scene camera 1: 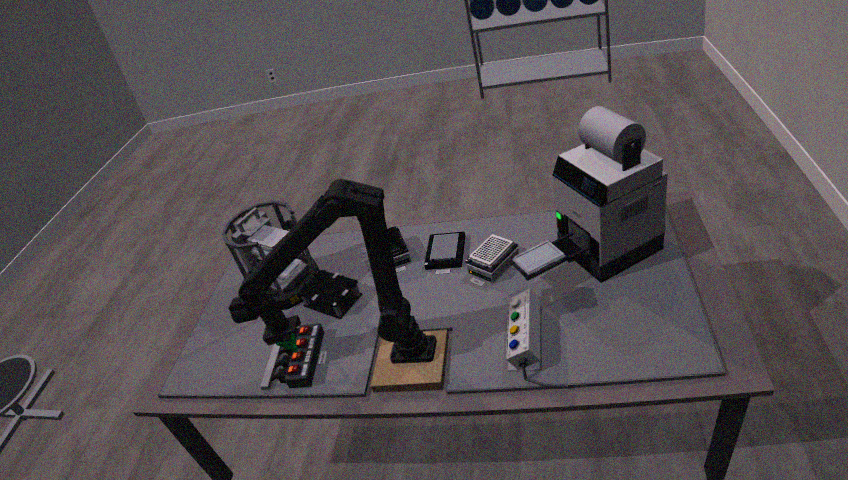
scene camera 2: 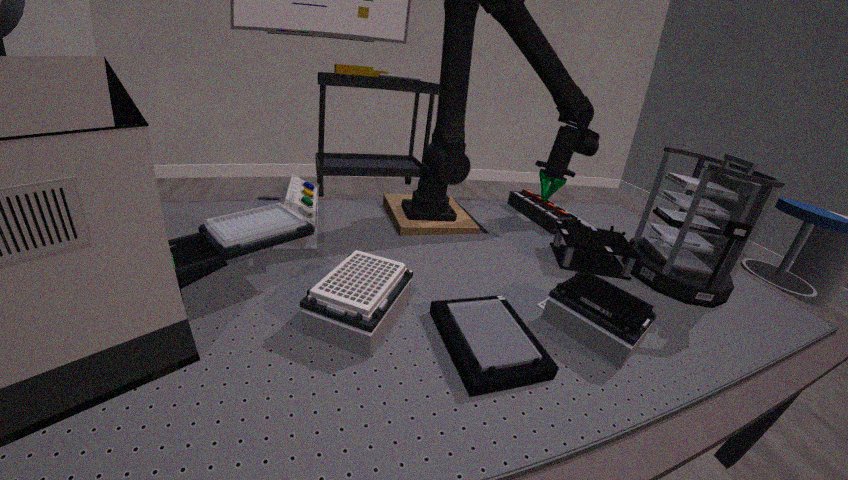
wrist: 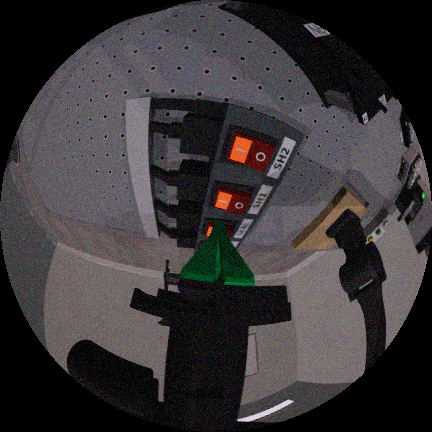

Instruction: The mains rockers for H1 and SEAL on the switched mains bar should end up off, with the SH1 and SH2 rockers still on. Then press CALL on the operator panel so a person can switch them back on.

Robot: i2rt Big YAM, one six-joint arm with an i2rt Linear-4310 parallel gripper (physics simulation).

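Frame: origin at the arm's base, x back, y right, z up, level; centimetres.
Seen in the pictures: gripper, fingertip midpoint: (scene camera 1: 296, 350) (scene camera 2: 543, 200) (wrist: 217, 223); arm's base at its link origin: (scene camera 1: 414, 351) (scene camera 2: 428, 212) (wrist: 343, 223).
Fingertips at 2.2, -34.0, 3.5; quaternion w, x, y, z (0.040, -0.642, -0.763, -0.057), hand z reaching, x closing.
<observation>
Offsets run from my fingertips to a thing's top centre, as dx, dy, dz.
The switched mains bar (scene camera 1: 309, 364) (scene camera 2: 528, 210) (wrist: 233, 176) lies at the left of the table in scene camera 1. Its SH2 rocker {-8.3, -0.3, +0.4} (scene camera 1: 303, 329) (wrist: 250, 151), SH1 rocker {-3.3, +0.2, +0.4} (scene camera 1: 299, 342) (wrist: 231, 201), SEAL rocker {+1.7, +0.7, +0.4} (scene camera 1: 295, 355) (wrist: 210, 231) and H1 rocker {+6.7, +1.1, +0.4} (scene camera 1: 292, 368) glow orange. The fingers hide H1 and part of SEAL in the wrist view. My gripper (scene camera 1: 291, 343) (scene camera 2: 545, 198) (wrist: 217, 223) is shut and empty, its green tips at the bar, over SEAL in the wrist view; contact is unclear. The operator panel {-6.5, +64.5, +3.5} (scene camera 1: 527, 343) has white, green, yellow and blue buttons; the CALL label is unreadable.
A black holder {-25.5, +2.7, +2.7} (scene camera 1: 333, 292) (scene camera 2: 589, 252) and a round plate hotel {-34.3, -17.2, +24.3} (scene camera 1: 238, 249) (scene camera 2: 684, 279) stand behind the bar. A white-topped plate block {-38.0, +54.3, +2.0} (scene camera 1: 491, 252) (scene camera 2: 360, 282), a black tray {-46.1, +37.7, -2.0} (scene camera 1: 445, 249) (scene camera 2: 493, 333) and a large instrument {-42.7, +91.1, +40.7} (scene camera 1: 630, 226) (scene camera 2: 89, 237) stand elsewhere on the table.
</observation>
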